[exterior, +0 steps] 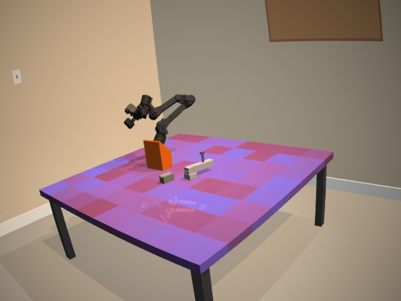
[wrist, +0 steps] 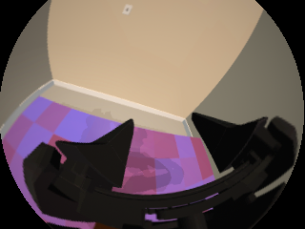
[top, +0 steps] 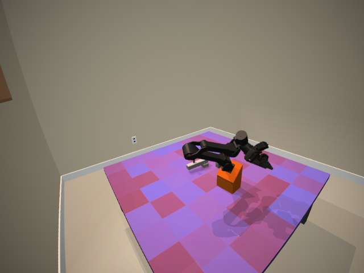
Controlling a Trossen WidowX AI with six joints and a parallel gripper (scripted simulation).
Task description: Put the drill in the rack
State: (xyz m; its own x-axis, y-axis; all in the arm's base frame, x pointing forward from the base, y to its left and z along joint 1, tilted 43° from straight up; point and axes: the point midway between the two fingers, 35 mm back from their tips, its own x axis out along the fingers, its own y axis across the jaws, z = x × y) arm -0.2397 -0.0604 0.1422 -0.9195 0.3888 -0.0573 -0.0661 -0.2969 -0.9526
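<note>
My gripper tip is 57 cm short of the dark key, 4 cm to the left of it and 19 cm above it. Round my gripper tip: grey rack block 45 cm ahead, 22 cm to the right, 26 cm below; drill 56 cm ahead, 10 cm to the right, 24 cm below; fixture block 56 cm ahead, 8 cm to the right, 24 cm below.
</note>
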